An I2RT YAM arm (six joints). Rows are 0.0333 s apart.
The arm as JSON. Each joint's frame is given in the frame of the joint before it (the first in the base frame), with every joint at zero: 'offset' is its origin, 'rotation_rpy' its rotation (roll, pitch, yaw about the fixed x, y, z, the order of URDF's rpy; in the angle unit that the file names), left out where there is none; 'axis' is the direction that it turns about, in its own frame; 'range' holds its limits. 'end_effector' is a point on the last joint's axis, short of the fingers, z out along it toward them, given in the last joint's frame.
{
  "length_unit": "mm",
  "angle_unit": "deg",
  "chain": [
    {
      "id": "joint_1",
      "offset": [
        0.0,
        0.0,
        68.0
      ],
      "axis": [
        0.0,
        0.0,
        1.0
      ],
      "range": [
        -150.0,
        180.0
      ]
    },
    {
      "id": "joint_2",
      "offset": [
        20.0,
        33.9,
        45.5
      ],
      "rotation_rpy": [
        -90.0,
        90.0,
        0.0
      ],
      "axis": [
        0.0,
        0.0,
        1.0
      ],
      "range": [
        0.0,
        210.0
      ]
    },
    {
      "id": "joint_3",
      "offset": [
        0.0,
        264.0,
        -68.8
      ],
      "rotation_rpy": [
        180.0,
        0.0,
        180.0
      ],
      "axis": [
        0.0,
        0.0,
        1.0
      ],
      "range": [
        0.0,
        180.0
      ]
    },
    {
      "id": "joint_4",
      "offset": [
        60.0,
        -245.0,
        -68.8
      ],
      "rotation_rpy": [
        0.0,
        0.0,
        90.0
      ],
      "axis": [
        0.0,
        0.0,
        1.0
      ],
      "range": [
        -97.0,
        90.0
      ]
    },
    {
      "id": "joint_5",
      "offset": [
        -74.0,
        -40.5,
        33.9
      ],
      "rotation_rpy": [
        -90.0,
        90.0,
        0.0
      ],
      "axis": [
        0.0,
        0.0,
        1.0
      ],
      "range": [
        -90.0,
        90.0
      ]
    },
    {
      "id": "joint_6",
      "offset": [
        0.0,
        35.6,
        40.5
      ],
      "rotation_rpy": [
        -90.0,
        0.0,
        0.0
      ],
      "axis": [
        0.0,
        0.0,
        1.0
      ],
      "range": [
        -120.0,
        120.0
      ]
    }
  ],
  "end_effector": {
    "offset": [
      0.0,
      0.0,
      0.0
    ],
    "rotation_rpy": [
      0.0,
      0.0,
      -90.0
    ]
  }
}
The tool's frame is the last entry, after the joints.
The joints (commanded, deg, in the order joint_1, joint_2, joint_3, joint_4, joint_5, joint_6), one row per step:
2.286, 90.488, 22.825, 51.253, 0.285, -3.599
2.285, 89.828, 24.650, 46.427, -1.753, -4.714
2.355, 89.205, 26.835, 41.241, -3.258, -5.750
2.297, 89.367, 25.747, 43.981, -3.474, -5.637
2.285, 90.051, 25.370, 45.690, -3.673, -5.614
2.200, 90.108, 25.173, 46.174, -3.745, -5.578
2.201, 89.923, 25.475, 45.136, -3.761, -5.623
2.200, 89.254, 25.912, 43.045, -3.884, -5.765
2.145, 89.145, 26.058, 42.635, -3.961, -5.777
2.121, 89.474, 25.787, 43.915, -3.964, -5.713
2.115, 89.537, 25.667, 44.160, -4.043, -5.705
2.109, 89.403, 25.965, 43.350, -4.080, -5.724
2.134, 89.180, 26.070, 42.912, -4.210, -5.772
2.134, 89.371, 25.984, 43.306, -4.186, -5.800
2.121, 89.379, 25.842, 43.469, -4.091, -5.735
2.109, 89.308, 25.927, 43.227, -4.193, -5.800
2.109, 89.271, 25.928, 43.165, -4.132, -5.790
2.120, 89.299, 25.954, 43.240, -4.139, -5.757
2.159, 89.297, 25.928, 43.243, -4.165, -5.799
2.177, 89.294, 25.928, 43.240, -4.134, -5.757
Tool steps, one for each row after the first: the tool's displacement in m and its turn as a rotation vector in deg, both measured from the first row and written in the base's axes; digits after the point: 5 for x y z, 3 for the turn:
0.00423, 0.00143, 0.00238, -0.540, 2.307, 2.279
0.00919, 0.00291, 0.00604, -1.085, 4.621, 4.116
0.00676, 0.00266, 0.00513, -0.901, 3.137, 4.216
0.00672, 0.00272, 0.00334, -0.816, 2.490, 4.382
0.00627, 0.00233, 0.00305, -0.758, 2.262, 4.353
0.00673, 0.00236, 0.00341, -0.796, 2.810, 4.387
0.00674, 0.00243, 0.00474, -0.892, 3.785, 4.553
0.00700, 0.00222, 0.00518, -0.876, 3.939, 4.576
0.00695, 0.00210, 0.00471, -0.816, 3.263, 4.530
0.00666, 0.00211, 0.00431, -0.784, 3.201, 4.597
0.00725, 0.00213, 0.00485, -0.789, 3.578, 4.634
0.00724, 0.00233, 0.00558, -0.794, 3.683, 4.798
0.00727, 0.00232, 0.00501, -0.828, 3.564, 4.783
0.00682, 0.00218, 0.00460, -0.796, 3.557, 4.660
0.00696, 0.00218, 0.00489, -0.825, 3.638, 4.766
0.00690, 0.00215, 0.00495, -0.834, 3.663, 4.705
0.00707, 0.00221, 0.00508, -0.802, 3.592, 4.712
0.00695, 0.00241, 0.00497, -0.834, 3.609, 4.788
0.00695, 0.00248, 0.00498, -0.805, 3.613, 4.764

